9 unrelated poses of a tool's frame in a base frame.
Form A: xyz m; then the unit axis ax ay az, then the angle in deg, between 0 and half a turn.
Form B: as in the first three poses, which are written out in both.
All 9 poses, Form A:
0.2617 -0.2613 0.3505 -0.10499 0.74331 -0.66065 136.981
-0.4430 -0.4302 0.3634 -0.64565 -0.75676 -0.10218 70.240
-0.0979 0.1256 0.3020 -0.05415 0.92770 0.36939 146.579
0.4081 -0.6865 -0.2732 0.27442 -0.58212 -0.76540 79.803
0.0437 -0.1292 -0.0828 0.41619 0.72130 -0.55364 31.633
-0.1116 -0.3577 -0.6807 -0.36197 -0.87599 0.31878 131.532
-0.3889 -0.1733 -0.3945 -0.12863 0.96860 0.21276 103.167
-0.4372 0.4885 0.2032 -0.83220 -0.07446 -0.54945 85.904
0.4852 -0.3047 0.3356 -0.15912 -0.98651 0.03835 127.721
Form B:
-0.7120 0.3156 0.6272 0.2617; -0.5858 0.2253 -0.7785 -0.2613; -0.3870 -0.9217 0.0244 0.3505; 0 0 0 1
0.6140 0.4196 -0.6685 -0.4430; 0.2273 0.7172 0.6588 -0.4302; 0.7559 -0.5565 0.3450 0.3634; 0 0 0 1
-0.8293 -0.2956 0.4743 -0.0979; 0.1113 0.7443 0.6585 0.1256; -0.5477 0.5989 -0.5843 0.3020; 0 0 0 1
0.2390 0.6218 -0.7458 0.4081; -0.8848 0.4559 0.0966 -0.6865; 0.4001 0.6368 0.6592 -0.2732; 0 0 0 1
0.8772 0.3350 0.3441 0.0437; -0.2458 0.9287 -0.2776 -0.1292; -0.4125 0.1589 0.8970 -0.0828; 0 0 0 1
-0.4451 0.2887 -0.8476 -0.1116; 0.7660 0.6131 -0.1934 -0.3577; 0.4639 -0.7354 -0.4940 -0.6807; 0 0 0 1
-0.2075 -0.3601 0.9095 -0.3889; 0.0542 0.9241 0.3783 -0.1733; -0.9767 0.1278 -0.1722 -0.3945; 0 0 0 1
0.7145 0.6056 0.3503 -0.4372; -0.4905 0.0766 0.8681 0.4885; 0.4989 -0.7921 0.3518 0.2032; 0 0 0 1
-0.5710 0.2227 -0.7902 0.4852; 0.2833 0.9568 0.0649 -0.3047; 0.7705 -0.1868 -0.6094 0.3356; 0 0 0 1

